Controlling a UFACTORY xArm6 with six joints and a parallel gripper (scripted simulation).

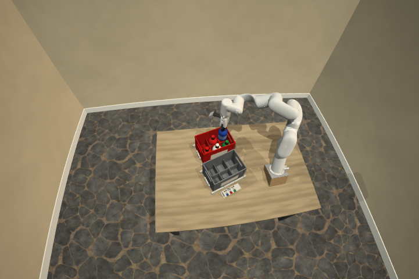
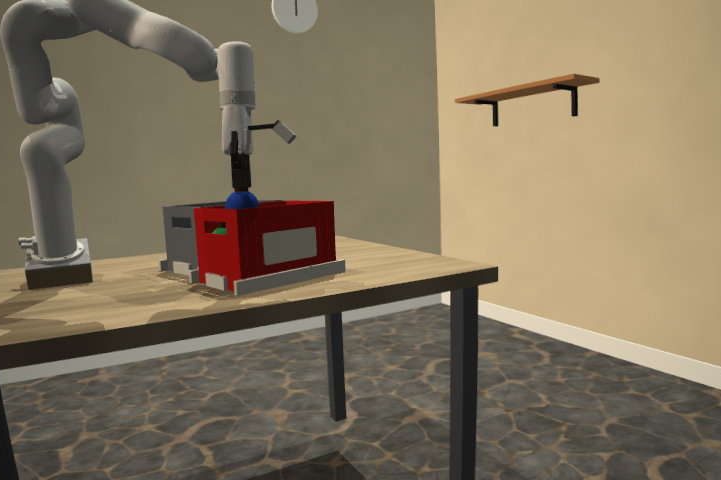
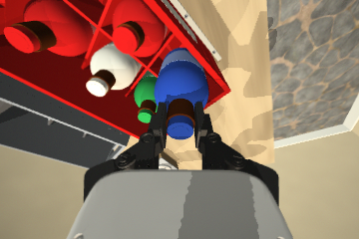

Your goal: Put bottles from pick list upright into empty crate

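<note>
The blue bottle lies 7 cm below my hand. Round my hand: green-label bottle (4 cm behind, 8 cm to the left, 15 cm below); white-label bottle (4 cm ahead, 12 cm to the left, 15 cm below); red crate (6 cm ahead, 8 cm to the left, 15 cm below).
</note>
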